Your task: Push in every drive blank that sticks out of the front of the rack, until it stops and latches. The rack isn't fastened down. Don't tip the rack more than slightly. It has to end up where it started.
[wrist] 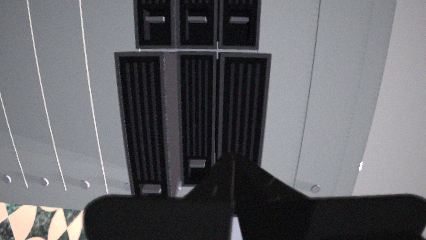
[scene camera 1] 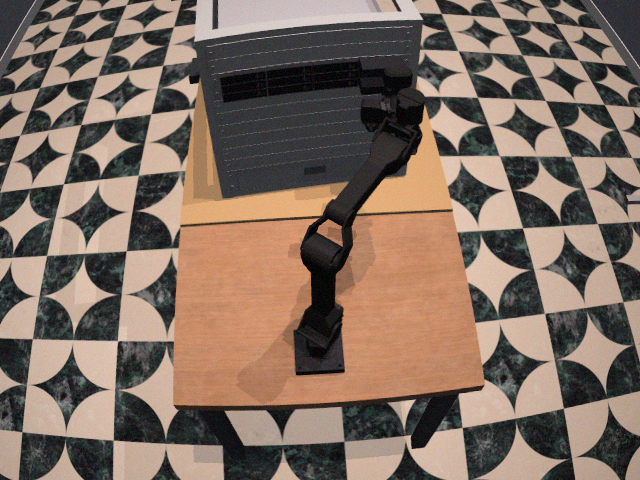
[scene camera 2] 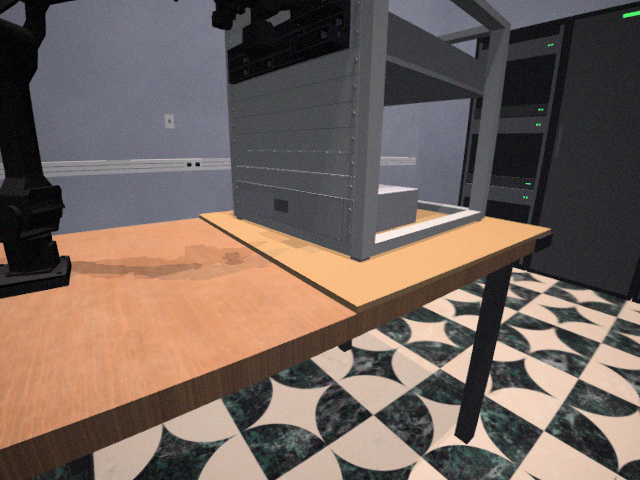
Scene:
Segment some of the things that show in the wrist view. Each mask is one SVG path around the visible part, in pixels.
My gripper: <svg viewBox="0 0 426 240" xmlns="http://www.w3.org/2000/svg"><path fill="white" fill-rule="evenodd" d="M82 213L82 223L87 240L231 240L234 201L242 240L426 240L422 236L426 227L426 199L424 197L414 194L308 198L307 195L285 184L242 154L224 152L203 179L184 197L109 194L98 197L88 203Z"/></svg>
A grey rack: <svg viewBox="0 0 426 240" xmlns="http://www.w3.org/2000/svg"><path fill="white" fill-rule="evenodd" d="M177 197L184 197L194 187L181 187L180 184ZM0 0L0 203L84 210L89 202L103 195L131 195L114 52L216 51L217 59L219 52L272 54L261 168L308 197L352 196L378 101L397 0L262 0L259 50L218 49L218 41L217 49L136 49L133 0Z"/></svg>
A dark drive blank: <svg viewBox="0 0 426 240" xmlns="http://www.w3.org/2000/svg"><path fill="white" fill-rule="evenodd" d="M114 52L121 125L131 195L177 197L181 182L177 53L169 53L169 51Z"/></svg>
A dark drive blank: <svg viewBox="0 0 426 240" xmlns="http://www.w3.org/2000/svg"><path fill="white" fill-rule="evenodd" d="M219 52L216 67L215 163L224 152L240 153L261 167L272 54Z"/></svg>

